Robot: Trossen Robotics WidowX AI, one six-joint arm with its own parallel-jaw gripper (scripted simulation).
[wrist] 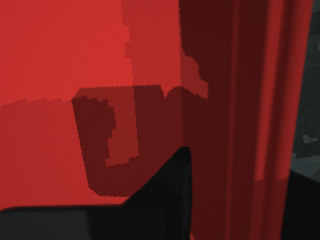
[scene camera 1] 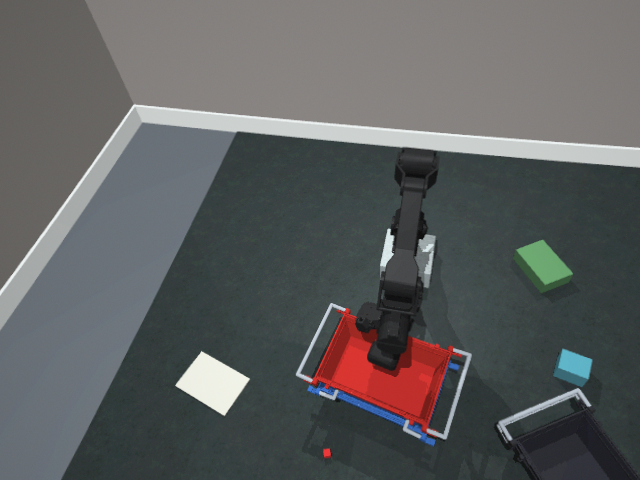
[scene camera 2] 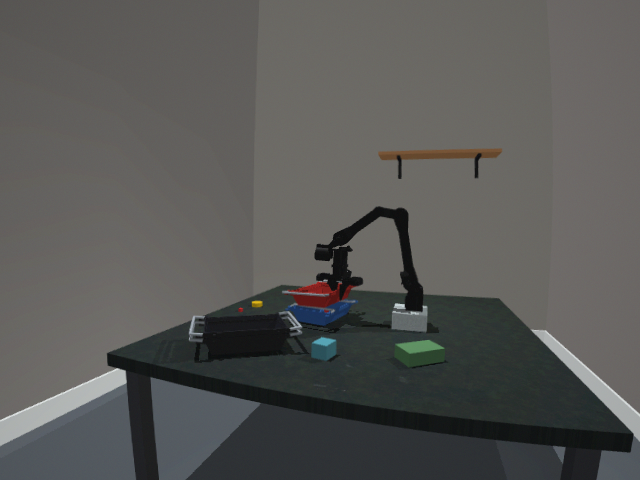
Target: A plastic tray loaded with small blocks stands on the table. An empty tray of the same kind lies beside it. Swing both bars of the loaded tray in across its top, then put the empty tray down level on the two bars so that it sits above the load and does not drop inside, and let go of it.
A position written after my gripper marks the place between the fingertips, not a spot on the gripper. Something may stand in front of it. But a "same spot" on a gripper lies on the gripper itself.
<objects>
my gripper: wrist; scene camera 1 394,346; scene camera 2
red tray: wrist; scene camera 1; scene camera 2 319,295
same spot on red tray: (wrist: 102,102) = (scene camera 1: 376,365)
same spot on my gripper: (wrist: 166,199) = (scene camera 2: 337,287)
</objects>
